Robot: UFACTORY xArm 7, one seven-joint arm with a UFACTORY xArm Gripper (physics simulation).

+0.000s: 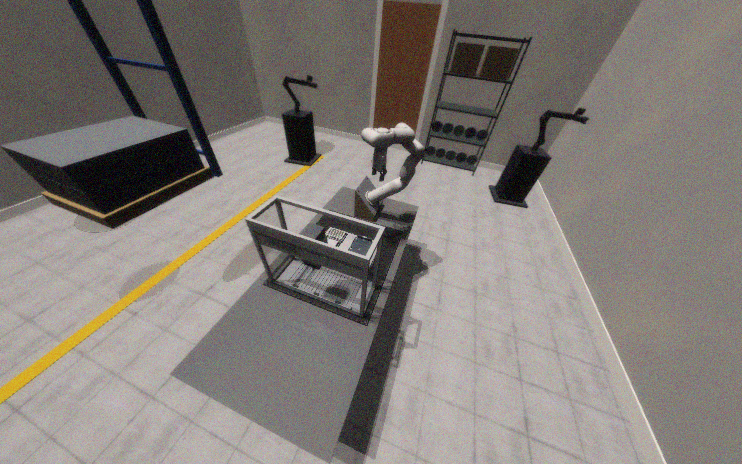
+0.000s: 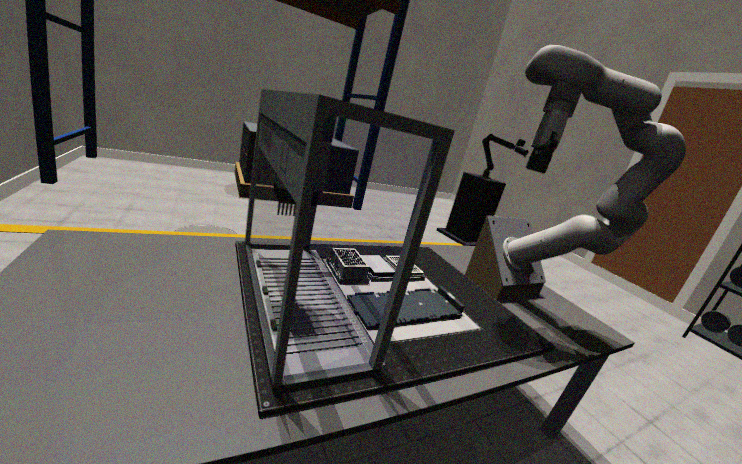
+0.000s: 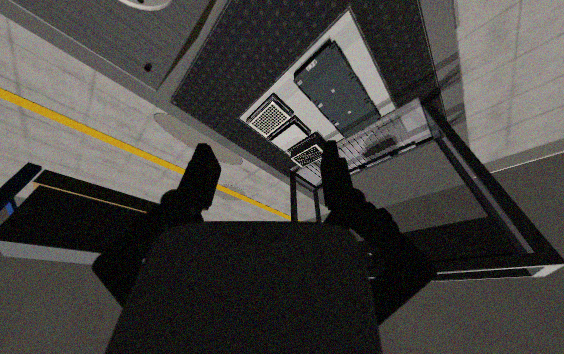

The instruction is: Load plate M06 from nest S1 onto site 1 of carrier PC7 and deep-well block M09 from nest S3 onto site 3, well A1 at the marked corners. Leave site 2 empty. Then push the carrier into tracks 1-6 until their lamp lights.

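Frame: origin at the arm's base, x ahead, y left, z up, level; millimetres.
Where they show: gripper, fingertip midpoint: [image 1: 377, 177] [image 2: 534, 170] [image 3: 268, 154]; arm's base, link origin: [image 1: 370, 198] [image 2: 514, 253].
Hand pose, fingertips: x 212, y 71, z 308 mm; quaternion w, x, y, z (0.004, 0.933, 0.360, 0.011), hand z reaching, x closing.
Each offset is from my fingertips to the top centre of the thing. Level surfaces: height alone.
My gripper [image 1: 378, 176] [image 2: 538, 164] [image 3: 268, 154] is open and empty, high above the table on the arm-base side. A low plate with a well grid [image 2: 407, 261] [image 3: 270, 118], a flat white-topped piece @[260 mm right, 257 mm ahead, 416 mm down] [image 2: 379, 265] [image 3: 290, 136] and a taller deep-well block [image 2: 350, 267] [image 3: 307, 155] stand in a row. The block is nearest the tracks. The dark blue-grey carrier @[46 mm right, 290 mm ahead, 412 mm down] [image 1: 361, 244] [image 2: 429, 306] [image 3: 336, 89] lies beside the row, with no labware on it. The ribbed tracks [image 2: 322, 298] [image 3: 355, 150] lie under the frame. Nest labels, corner marks and the lamp are unreadable.
A tall grey frame [image 1: 306, 240] [image 2: 314, 158] with upright posts stands around the tracks. A white board [image 2: 437, 329] lies under the carrier and labware, on a black perforated base @[442 mm down] [image 2: 492, 331] [image 3: 260, 55]. Two black pedestals [image 1: 299, 136] [image 1: 522, 174] with small arms stand on the floor.
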